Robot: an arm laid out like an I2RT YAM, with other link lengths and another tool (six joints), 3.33 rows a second.
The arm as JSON. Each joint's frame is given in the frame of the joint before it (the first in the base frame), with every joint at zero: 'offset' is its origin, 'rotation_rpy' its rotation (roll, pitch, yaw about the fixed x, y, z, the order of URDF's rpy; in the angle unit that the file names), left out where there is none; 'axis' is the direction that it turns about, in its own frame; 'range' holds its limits. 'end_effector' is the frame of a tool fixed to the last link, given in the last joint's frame.
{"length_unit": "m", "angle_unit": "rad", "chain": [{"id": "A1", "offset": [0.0, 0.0, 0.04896], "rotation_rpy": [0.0, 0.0, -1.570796], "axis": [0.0, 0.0, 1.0], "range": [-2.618, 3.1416]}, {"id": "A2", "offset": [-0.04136, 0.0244, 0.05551], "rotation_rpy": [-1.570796, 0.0, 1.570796], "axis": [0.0, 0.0, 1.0], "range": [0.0, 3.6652]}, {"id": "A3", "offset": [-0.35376, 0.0, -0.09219], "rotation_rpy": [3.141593, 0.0, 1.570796], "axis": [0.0, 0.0, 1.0], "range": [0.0, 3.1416]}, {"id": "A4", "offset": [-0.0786, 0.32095, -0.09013], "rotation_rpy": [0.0, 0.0, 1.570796], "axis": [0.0, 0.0, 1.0], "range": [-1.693, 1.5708]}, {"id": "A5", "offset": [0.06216, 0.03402, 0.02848], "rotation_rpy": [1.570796, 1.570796, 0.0], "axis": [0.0, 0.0, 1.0], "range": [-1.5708, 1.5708]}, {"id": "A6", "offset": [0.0, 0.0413, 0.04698], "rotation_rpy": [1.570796, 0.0, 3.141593], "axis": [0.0, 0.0, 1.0], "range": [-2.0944, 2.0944]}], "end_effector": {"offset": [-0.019, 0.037, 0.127], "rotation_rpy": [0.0, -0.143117, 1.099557]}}
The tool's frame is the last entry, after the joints.
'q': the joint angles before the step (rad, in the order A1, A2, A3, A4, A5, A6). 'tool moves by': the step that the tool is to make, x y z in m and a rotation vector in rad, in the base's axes. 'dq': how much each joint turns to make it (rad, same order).
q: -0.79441 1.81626 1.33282 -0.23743 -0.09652 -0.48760
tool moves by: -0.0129 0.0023 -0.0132 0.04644 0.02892 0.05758
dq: -0.03151 0.00757 -0.00970 -0.04341 -0.07267 -0.05316
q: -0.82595 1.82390 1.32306 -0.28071 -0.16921 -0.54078
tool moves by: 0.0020 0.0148 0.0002 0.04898 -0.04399 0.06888
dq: -0.00884 -0.01538 -0.02315 -0.00065 -0.10128 -0.00888
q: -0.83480 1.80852 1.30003 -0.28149 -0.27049 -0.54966
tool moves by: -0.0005 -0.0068 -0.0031 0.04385 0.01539 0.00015
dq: -0.01608 0.03521 0.04842 -0.05607 -0.02400 0.00042
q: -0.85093 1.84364 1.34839 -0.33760 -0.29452 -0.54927
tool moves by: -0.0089 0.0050 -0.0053 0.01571 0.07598 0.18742
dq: -0.01932 0.04107 0.06970 -0.15834 -0.09214 -0.20276
